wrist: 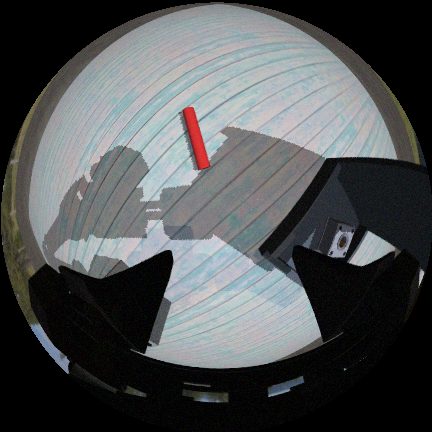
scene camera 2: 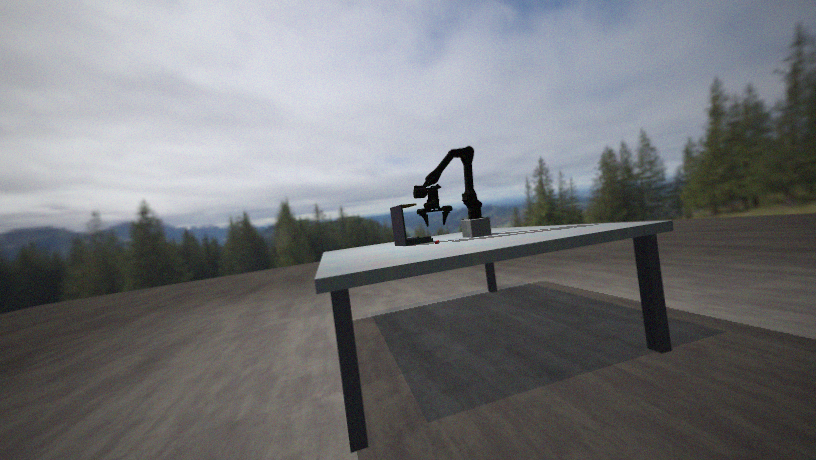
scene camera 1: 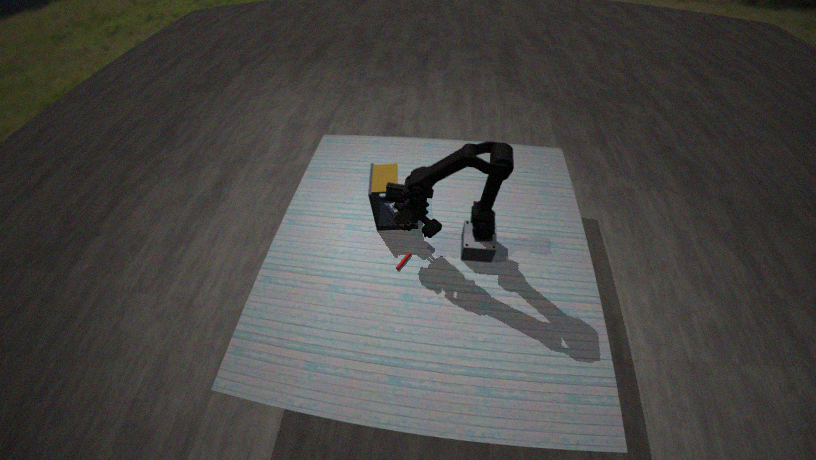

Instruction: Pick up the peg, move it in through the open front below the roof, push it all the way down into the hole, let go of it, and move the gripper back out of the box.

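Seen in the pictures: gripper, between the fingertips: (wrist: 234, 255) (scene camera 2: 435, 226) (scene camera 1: 417, 228); arm's base, origin of its link: (scene camera 2: 475, 218) (scene camera 1: 482, 233).
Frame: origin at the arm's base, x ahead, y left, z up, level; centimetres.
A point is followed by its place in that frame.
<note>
The red peg (scene camera 1: 404, 261) @[x 28.7, y 6.6, z -8.7 cm] (scene camera 2: 436, 242) @[x 31.2, y 9.6, z -9.0 cm] (wrist: 196, 139) @[x 28.8, y 5.6, z -8.5 cm] lies flat on the table, outside the box. The dark box has a yellow roof (scene camera 1: 384, 177) @[x 35.4, y -16.4, z 12.6 cm] over its back part and a tall side wall (scene camera 2: 398, 225) @[x 40.8, y -14.8, z 1.7 cm] (wrist: 390, 200) @[x 39.8, y -13.6, z 1.1 cm]. The light block with the round hole (wrist: 336, 236) @[x 32.6, y -15.5, z -6.1 cm] sits on the box floor; the arm partly hides it in scene camera 1. My gripper (scene camera 2: 435, 223) @[x 23.8, y -3.1, z -1.2 cm] (wrist: 234, 255) @[x 23.8, y -3.1, z -1.2 cm] is open and empty and points down. It hangs above the table near the box's edge, at a distance from the peg. In the wrist view its right finger overlaps the box's edge.
The arm's grey base block (scene camera 1: 478, 252) @[x 1.8, y 6.2, z -3.0 cm] (scene camera 2: 476, 227) @[x 4.3, y 5.8, z -4.8 cm] stands on the table to the right of the box. The table (scene camera 1: 342, 342) @[x 48.7, y 36.7, z -9.8 cm] (scene camera 2: 365, 264) @[x 74.8, y 41.6, z -9.8 cm] bears shadows of the arm and box. The box's low rim (wrist: 292, 215) @[x 29.8, y -8.7, z -8.5 cm] shows in the wrist view.
</note>
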